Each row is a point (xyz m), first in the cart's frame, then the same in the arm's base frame.
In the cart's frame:
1: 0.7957 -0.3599 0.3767
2: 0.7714 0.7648 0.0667
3: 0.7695 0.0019 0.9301
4: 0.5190 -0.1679 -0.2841
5: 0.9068 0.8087 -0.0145
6: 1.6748 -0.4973 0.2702
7: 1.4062 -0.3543 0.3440
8: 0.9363 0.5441 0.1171
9: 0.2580 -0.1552 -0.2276
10: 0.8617 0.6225 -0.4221
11: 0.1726 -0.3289 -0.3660
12: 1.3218 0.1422 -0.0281
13: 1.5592 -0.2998 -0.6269
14: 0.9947 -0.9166 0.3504
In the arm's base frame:
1: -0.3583 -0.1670 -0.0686
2: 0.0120 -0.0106 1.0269
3: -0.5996 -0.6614 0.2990
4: -0.1984 0.5169 0.1700
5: 0.1754 -0.0165 1.0376
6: 0.3953 -0.5176 -0.4037
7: 0.1635 -0.4562 -0.2022
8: 0.0769 -0.1154 0.7754
9: -0.4410 0.6028 0.2426
10: 0.3162 0.3725 0.8596
11: -0.4732 0.7829 0.0905
12: 0.3906 -0.1493 0.2941
13: 0.8140 0.2827 -0.2002
14: -0.2924 -0.1887 -0.6563

